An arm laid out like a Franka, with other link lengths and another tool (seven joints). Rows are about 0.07 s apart.
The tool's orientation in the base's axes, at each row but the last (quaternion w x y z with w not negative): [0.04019, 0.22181, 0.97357, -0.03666]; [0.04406, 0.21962, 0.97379, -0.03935]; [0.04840, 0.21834, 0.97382, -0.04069]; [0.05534, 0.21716, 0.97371, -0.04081]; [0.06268, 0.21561, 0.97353, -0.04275]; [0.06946, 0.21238, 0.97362, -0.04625]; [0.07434, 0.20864, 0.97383, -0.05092]
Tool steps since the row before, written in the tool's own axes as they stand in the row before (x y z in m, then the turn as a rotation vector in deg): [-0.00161, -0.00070, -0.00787, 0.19, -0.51, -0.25]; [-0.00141, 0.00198, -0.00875, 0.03, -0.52, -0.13]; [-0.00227, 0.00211, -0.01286, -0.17, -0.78, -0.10]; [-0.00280, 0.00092, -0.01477, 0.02, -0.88, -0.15]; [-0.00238, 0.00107, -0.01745, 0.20, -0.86, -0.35]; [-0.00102, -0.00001, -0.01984, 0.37, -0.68, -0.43]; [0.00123, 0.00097, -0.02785, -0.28, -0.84, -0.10]
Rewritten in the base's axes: [0.00065, -0.00062, 0.00801, -0.41, -0.35, 0.26]; [0.00152, 0.00202, 0.00872, -0.26, -0.44, 0.16]; [0.00196, 0.00224, 0.01289, -0.19, -0.76, 0.16]; [0.00158, 0.00119, 0.01493, -0.41, -0.77, 0.19]; [0.00079, 0.00190, 0.01752, -0.58, -0.66, 0.37]; [-0.00138, 0.00195, 0.01972, -0.67, -0.41, 0.41]; [-0.00415, 0.00500, 0.02713, -0.11, -0.86, 0.20]
